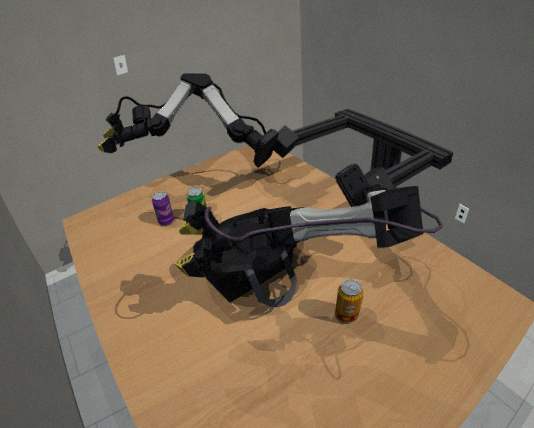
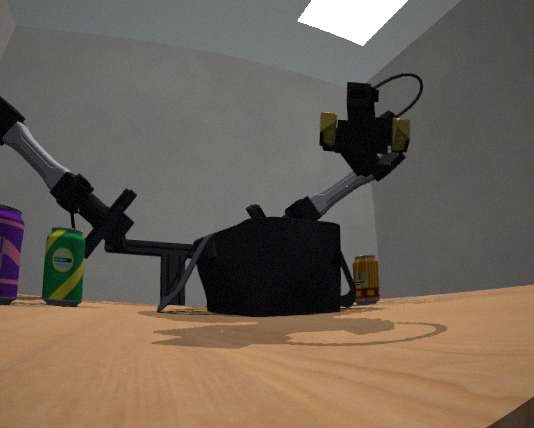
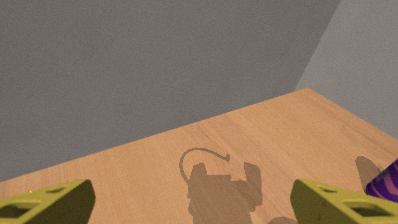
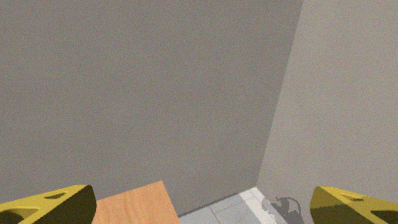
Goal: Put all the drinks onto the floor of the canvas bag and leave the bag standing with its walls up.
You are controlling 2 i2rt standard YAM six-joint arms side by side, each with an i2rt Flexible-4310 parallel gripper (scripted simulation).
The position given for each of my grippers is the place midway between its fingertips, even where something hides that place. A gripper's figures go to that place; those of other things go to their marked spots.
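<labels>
Orange can (image 2: 365, 268), 0.81 m from the lens. Green can (image 2: 64, 258), 0.53 m from the lens. My left gripper (image 2: 367, 120), 0.51 m from the lens. Black canvas bag (image 2: 266, 265), 0.44 m from the lens. Marked spots on black canvas bag and green can, 0.31 m apart.
</labels>
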